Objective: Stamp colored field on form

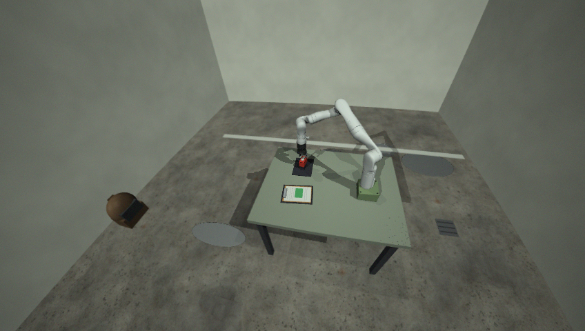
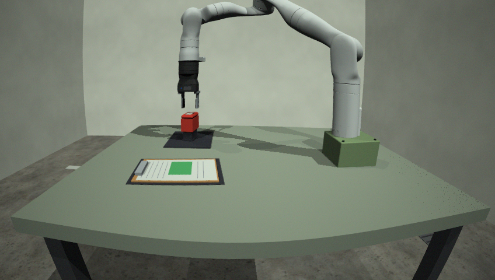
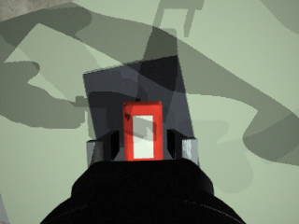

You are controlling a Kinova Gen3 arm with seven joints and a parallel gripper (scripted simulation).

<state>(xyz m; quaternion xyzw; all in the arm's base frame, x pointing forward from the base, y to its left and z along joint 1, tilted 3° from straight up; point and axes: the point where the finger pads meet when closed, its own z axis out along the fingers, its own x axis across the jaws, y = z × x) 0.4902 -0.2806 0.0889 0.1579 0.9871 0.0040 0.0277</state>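
Right now the red stamp is 9 cm below my hand. Also, from my hand: clipboard (5 cm ahead, 31 cm to the left, 14 cm below); then dark mat (14 cm below).
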